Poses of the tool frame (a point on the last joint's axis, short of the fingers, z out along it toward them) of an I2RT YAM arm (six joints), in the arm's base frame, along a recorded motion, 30 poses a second.
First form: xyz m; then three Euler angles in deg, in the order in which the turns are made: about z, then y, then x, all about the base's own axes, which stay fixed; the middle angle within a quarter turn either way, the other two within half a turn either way.
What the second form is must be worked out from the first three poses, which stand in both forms.
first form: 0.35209, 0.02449, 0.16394, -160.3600, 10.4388, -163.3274
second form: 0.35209, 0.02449, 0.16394, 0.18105, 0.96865, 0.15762, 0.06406
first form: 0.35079, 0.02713, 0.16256, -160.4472, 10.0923, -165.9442
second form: 0.35079, 0.02713, 0.16256, 0.17848, 0.97246, 0.13493, 0.06533
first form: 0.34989, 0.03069, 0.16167, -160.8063, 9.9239, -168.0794
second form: 0.34989, 0.03069, 0.16167, 0.17405, 0.97550, 0.11634, 0.06758
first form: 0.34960, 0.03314, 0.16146, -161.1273, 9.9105, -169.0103
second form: 0.34960, 0.03314, 0.16146, 0.17075, 0.97691, 0.10820, 0.06918
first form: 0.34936, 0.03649, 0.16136, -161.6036, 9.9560, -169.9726
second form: 0.34936, 0.03649, 0.16136, 0.16612, 0.97844, 0.09976, 0.07141
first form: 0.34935, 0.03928, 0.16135, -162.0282, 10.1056, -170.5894
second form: 0.34935, 0.03928, 0.16135, 0.16220, 0.97944, 0.09442, 0.07394
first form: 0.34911, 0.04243, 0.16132, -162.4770, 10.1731, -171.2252
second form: 0.34911, 0.04243, 0.16132, 0.15798, 0.98052, 0.08877, 0.07576
